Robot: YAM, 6 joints.
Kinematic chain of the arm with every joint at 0, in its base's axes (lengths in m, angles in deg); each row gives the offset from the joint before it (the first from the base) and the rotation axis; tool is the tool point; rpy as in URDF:
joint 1: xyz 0 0 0.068 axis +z
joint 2: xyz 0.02 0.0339 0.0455 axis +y
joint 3: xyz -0.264 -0.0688 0 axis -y
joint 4: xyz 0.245 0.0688 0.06 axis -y
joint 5: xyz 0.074 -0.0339 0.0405 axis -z
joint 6: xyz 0.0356 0 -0.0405 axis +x
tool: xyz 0 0 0 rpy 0 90 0
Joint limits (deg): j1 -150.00..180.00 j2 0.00..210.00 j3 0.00..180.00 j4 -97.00..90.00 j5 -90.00..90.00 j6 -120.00..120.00
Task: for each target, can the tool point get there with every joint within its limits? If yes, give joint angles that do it. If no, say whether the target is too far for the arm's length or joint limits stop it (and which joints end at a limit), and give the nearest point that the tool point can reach.
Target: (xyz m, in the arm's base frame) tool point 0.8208 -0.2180 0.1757
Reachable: no: too far | nearest point 0.6225 -0.1653 0.1603 | short by 0.206 m
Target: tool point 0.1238 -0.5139 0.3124
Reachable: yes | joints -80.04 142.28 150.71 -50.04 -68.30 -87.90
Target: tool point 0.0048 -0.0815 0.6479
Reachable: yes | joints 68.90 63.95 151.04 -51.51 71.91 34.69
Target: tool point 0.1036 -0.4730 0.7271
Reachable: no: too far | nearest point 0.0851 -0.3884 0.6126 | short by 0.144 m
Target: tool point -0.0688 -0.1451 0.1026
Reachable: yes | joints -103.19 75.94 13.57 -3.80 71.98 40.66
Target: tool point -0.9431 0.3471 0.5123
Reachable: no: too far | nearest point -0.5632 0.2073 0.3484 | short by 0.437 m
